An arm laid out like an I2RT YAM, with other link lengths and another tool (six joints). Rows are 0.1 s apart.
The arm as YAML. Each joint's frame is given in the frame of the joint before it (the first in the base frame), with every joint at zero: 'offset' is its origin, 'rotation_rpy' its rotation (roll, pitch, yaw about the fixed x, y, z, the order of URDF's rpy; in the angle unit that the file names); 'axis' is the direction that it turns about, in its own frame. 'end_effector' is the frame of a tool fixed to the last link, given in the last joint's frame.
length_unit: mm
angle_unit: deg
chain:
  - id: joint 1
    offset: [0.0, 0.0, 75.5]
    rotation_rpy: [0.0, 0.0, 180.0]
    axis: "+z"
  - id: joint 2
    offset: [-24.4, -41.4, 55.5]
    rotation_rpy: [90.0, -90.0, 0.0]
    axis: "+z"
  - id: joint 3
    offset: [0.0, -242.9, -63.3]
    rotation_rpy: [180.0, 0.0, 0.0]
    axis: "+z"
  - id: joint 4
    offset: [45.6, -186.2, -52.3]
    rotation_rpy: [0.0, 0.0, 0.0]
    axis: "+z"
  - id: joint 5
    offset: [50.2, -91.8, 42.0]
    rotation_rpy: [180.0, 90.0, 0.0]
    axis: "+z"
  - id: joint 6
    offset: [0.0, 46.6, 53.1]
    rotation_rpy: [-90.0, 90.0, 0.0]
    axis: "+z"
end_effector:
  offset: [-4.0, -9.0, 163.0]
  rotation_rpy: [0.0, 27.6, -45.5]
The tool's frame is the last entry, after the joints.
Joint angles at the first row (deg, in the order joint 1, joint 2, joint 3, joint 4, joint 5, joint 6):
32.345, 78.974, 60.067, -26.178, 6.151, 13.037
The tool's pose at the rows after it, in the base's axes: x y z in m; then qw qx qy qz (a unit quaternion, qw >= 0):
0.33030 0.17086 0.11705 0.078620 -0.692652 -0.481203 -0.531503
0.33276 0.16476 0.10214 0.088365 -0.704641 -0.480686 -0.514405
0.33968 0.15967 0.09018 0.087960 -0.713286 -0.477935 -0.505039
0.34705 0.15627 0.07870 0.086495 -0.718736 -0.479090 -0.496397
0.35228 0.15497 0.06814 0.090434 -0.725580 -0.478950 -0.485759
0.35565 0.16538 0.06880 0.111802 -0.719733 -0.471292 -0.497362
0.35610 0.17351 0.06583 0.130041 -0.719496 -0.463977 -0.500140
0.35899 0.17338 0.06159 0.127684 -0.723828 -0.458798 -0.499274
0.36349 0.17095 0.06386 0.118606 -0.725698 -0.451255 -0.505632
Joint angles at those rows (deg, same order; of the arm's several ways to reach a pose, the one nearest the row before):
29.209, 80.984, 60.093, -27.838, 2.746, 11.075
26.917, 83.584, 60.155, -27.704, 0.461, 9.943
25.375, 86.315, 60.235, -26.402, -0.210, 9.307
24.252, 89.234, 60.577, -24.975, -0.557, 8.416
23.359, 92.203, 61.672, -24.596, -1.293, 7.915
23.089, 93.025, 61.368, -22.257, -4.045, 8.621
23.052, 94.169, 61.261, -20.878, -6.117, 9.580
23.071, 95.193, 61.255, -20.028, -5.726, 10.287
23.027, 95.032, 61.132, -19.269, -4.699, 11.140

